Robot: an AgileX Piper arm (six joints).
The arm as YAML. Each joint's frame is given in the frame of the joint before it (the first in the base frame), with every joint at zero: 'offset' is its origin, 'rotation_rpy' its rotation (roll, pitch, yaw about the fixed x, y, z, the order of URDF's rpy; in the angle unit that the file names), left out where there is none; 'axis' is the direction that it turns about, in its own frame. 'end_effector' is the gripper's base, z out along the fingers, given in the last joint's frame.
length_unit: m
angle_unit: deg
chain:
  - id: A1
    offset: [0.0, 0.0, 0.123]
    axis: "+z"
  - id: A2
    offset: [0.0, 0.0, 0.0]
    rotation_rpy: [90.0, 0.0, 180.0]
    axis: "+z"
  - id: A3
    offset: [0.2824, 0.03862, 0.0]
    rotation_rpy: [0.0, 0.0, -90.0]
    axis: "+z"
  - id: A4
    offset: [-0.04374, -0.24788, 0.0]
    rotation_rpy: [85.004, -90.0, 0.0]
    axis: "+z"
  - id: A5
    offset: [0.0, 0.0, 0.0]
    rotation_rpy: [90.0, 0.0, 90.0]
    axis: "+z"
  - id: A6
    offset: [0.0, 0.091, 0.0]
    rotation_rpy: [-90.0, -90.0, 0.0]
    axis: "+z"
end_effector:
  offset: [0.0, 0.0, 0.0]
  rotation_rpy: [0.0, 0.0, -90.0]
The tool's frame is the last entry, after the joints.
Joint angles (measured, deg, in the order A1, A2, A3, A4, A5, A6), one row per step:
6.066 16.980 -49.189 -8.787 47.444 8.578
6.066 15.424 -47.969 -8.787 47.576 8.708
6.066 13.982 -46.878 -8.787 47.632 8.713
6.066 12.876 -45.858 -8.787 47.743 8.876
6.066 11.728 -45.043 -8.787 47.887 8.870
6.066 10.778 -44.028 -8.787 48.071 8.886
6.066 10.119 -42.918 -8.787 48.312 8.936
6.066 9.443 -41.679 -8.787 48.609 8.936
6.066 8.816 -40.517 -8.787 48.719 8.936
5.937 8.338 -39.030 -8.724 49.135 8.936
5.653 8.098 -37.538 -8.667 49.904 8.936
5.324 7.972 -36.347 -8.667 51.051 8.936
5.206 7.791 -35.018 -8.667 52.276 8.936
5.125 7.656 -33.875 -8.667 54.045 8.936
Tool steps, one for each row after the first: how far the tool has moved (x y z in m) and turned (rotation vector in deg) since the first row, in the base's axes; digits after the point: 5 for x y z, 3 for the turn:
-0.00406 -0.00045 -0.00566 0.162 -0.204 -0.038
-0.00776 -0.00086 -0.01070 0.203 -0.498 -0.045
-0.01000 -0.00111 -0.01559 0.372 -0.474 -0.086
-0.01290 -0.00144 -0.01959 0.400 -0.663 -0.102
-0.01430 -0.00162 -0.02466 0.406 -0.416 -0.127
-0.01416 -0.00165 -0.03029 0.405 0.272 -0.167
-0.01376 -0.00165 -0.03666 0.340 1.126 -0.206
-0.01330 -0.00162 -0.04238 0.281 1.767 -0.222
-0.01156 -0.00144 -0.05021 0.220 3.188 -0.370
-0.00919 -0.00128 -0.05866 0.133 5.200 -0.722
-0.00747 -0.00134 -0.06625 0.026 7.397 -1.202
-0.00584 -0.00139 -0.07465 -0.098 9.754 -1.484
-0.00498 -0.00159 -0.08293 -0.216 12.511 -1.799

